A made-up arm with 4 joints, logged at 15 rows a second.
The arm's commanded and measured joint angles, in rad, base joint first. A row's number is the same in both.
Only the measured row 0 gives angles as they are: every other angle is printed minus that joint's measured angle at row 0.
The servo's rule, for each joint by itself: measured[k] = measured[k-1] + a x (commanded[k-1-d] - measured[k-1]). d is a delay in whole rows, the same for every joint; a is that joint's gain. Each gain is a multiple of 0.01, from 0.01 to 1. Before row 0 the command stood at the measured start. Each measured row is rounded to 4 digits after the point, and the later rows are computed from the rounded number. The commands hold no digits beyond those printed.
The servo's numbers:
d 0
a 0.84 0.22 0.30 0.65
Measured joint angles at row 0:
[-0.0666 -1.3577 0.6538 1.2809]
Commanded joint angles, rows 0 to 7:
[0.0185 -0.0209 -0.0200 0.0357]
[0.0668 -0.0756 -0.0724 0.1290]
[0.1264 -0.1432 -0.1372 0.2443]
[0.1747 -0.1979 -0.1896 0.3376]
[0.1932 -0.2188 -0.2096 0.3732]
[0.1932 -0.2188 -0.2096 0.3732]
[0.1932 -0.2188 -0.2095 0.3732]
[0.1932 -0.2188 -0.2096 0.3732]
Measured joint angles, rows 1 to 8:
[0.0155 -0.0046 -0.0060 0.0232]
[0.0586 -0.0202 -0.0259 0.0920]
[0.1156 -0.0473 -0.0593 0.1910]
[0.1652 -0.0804 -0.0984 0.2863]
[0.1887 -0.1108 -0.1318 0.3428]
[0.1925 -0.1346 -0.1551 0.3626]
[0.1931 -0.1531 -0.1714 0.3695]
[0.1932 -0.1676 -0.1829 0.3719]

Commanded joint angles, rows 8 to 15:
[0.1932 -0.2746 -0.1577 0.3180]
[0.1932 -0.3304 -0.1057 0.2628]
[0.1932 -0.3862 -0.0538 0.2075]
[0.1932 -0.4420 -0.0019 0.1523]
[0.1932 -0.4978 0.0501 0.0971]
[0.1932 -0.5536 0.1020 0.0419]
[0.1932 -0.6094 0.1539 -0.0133]
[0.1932 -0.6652 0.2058 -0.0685]
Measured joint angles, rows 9 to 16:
[0.1932 -0.1911 -0.1753 0.3369]
[0.1932 -0.2217 -0.1544 0.2887]
[0.1932 -0.2579 -0.1242 0.2359]
[0.1932 -0.2984 -0.0875 0.1816]
[0.1932 -0.3423 -0.0462 0.1267]
[0.1932 -0.3888 -0.0017 0.0716]
[0.1932 -0.4373 0.0450 0.0164]
[0.1932 -0.4874 0.0932 -0.0388]

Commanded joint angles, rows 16 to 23:
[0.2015 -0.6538 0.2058 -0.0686]
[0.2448 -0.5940 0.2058 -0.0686]
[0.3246 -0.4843 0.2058 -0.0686]
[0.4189 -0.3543 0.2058 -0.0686]
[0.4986 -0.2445 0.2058 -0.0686]
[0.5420 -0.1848 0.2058 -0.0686]
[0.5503 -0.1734 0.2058 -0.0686]
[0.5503 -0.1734 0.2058 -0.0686]
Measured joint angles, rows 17 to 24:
[0.2002 -0.5240 0.1270 -0.0582]
[0.2377 -0.5394 0.1506 -0.0650]
[0.3107 -0.5273 0.1672 -0.0673]
[0.4016 -0.4892 0.1788 -0.0681]
[0.4831 -0.4354 0.1869 -0.0684]
[0.5326 -0.3803 0.1926 -0.0685]
[0.5475 -0.3348 0.1966 -0.0686]
[0.5499 -0.2993 0.1994 -0.0686]

